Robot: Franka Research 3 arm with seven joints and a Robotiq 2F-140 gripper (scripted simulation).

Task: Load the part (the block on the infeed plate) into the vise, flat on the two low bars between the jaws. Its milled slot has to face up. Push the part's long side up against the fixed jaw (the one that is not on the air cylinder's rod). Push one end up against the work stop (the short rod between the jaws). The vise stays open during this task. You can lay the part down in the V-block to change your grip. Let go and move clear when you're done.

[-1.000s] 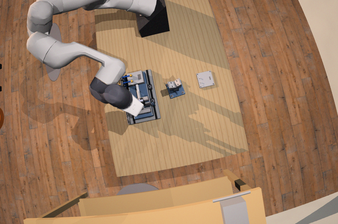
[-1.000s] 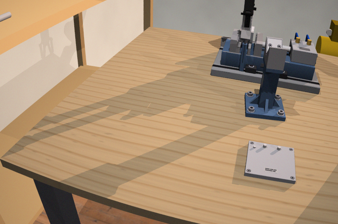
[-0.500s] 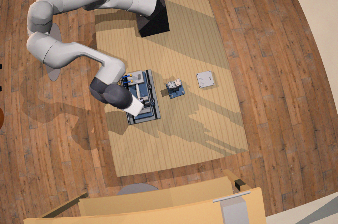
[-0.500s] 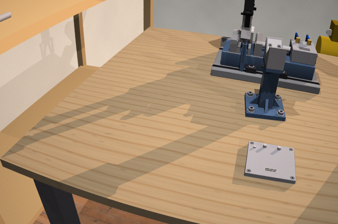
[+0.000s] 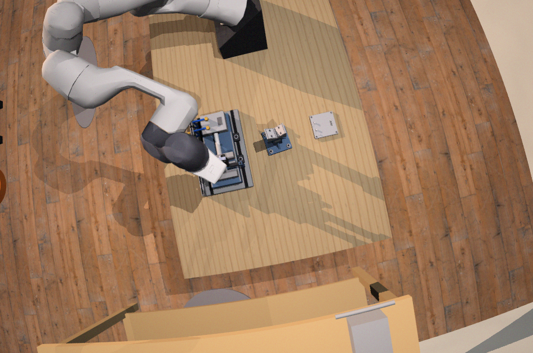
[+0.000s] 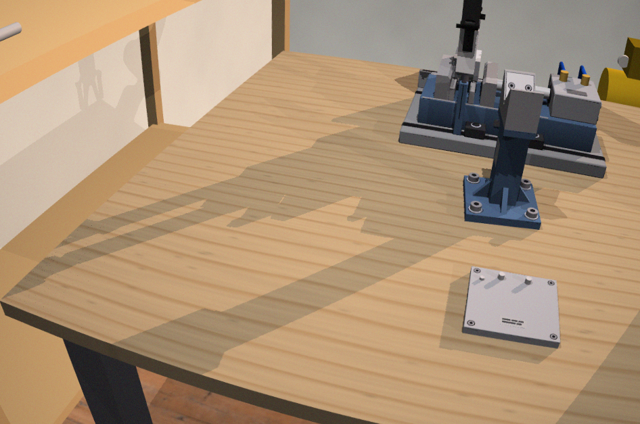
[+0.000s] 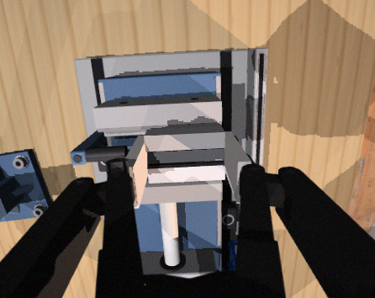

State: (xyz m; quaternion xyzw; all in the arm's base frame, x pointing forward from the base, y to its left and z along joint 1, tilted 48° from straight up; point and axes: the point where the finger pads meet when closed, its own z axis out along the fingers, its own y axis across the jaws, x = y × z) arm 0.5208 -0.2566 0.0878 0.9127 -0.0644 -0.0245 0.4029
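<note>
Right now the part is 20 mm below my hand. From my hand the other things lie so: work stop (70 mm to the left, 30 mm below); then moving jaw (40 mm behind, 20 mm to the left, 50 mm below); then fixed jaw (30 mm ahead, 20 mm to the left, 50 mm below).
</note>
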